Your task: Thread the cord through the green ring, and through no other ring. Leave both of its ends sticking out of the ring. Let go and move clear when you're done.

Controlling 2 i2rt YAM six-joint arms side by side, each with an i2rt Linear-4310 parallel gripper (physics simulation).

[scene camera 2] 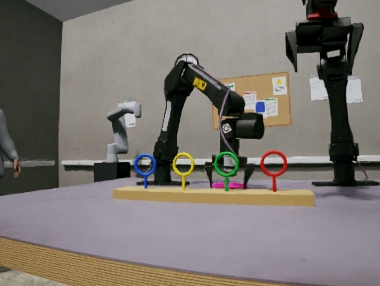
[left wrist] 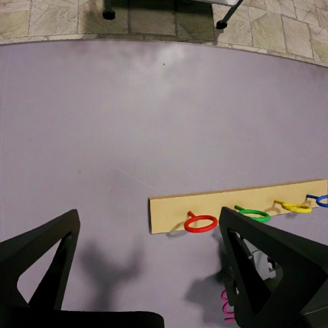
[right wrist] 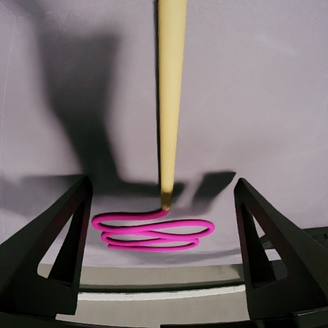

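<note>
A magenta cord (scene camera 2: 240, 186) (left wrist: 225, 302) (right wrist: 150, 215) lies in flat loops on the table, behind the ring bar in the scene view. A stiff tan rod (right wrist: 170, 100) joins one end of it and points up the right wrist view. The green ring (scene camera 2: 226, 153) (left wrist: 260, 220) stands upright on a post, between the yellow and red rings. My right gripper (scene camera 2: 229, 186) (right wrist: 163, 182) is open and low, its fingers on either side of the cord loops and the rod's near end, touching neither. My left gripper (scene camera 2: 322, 71) (left wrist: 150, 216) is open and empty, high above the table.
A light wooden bar (scene camera 2: 210, 196) (left wrist: 170, 205) carries the blue ring (scene camera 2: 145, 155), yellow ring (scene camera 2: 183, 154) (left wrist: 299, 210), green ring and red ring (scene camera 2: 273, 152) (left wrist: 200, 230). The right arm stands behind the bar. The table's front edge runs along the bottom of the scene view.
</note>
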